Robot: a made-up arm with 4 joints.
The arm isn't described. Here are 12 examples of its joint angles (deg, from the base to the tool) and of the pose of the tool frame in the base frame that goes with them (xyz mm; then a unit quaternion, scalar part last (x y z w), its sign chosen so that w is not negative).
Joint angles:
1: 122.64 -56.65 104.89 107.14
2: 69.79 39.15 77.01 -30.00
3: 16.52 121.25 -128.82 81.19
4: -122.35 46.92 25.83 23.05
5: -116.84 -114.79 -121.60 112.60
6: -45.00 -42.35 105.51 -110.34
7: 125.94 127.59 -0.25 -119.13
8: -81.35 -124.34 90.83 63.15
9: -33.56 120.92 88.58 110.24
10: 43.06 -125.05 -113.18 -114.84
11: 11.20 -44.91 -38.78 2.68
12: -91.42 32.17 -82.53 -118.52
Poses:
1: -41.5 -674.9 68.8 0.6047 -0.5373 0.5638 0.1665
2: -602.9 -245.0 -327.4 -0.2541 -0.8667 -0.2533 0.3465
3: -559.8 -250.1 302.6 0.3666 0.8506 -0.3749 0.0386
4: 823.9 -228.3 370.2 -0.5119 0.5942 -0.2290 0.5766
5: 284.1 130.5 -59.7 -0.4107 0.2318 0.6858 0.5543
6: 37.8 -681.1 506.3 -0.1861 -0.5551 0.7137 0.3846
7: -417.8 22.9 -398.5 0.0665 -0.8889 -0.0319 0.4521
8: 233.6 -358.5 -277.1 0.7719 0.4291 -0.1922 0.4280
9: 10.1 303.9 341.3 0.2486 0.7549 0.5994 0.0952
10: -133.2 66.2 327.6 -0.2442 0.8743 0.4166 0.0495
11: 93.7 -490.6 825.2 -0.1665 0.2165 0.3251 0.9054
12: 387.0 -515.8 187.5 0.8137 0.5089 -0.0976 0.2633
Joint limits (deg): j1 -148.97..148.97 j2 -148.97..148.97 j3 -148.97..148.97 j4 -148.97..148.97
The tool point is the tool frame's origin. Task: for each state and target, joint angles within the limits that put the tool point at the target. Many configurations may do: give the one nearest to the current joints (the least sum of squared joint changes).
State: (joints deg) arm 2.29 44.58 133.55 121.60
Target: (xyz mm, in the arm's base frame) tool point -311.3 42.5 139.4
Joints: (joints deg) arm 5.65 90.84 129.21 135.68
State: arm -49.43 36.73 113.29 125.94
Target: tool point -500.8 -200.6 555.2
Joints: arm -20.33 31.89 81.80 114.00
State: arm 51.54 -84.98 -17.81 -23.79
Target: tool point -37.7 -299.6 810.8
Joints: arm 30.71 -64.16 -43.41 -34.44
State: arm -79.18 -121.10 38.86 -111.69
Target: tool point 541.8 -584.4 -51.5
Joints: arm -95.26 -84.73 51.54 -101.04
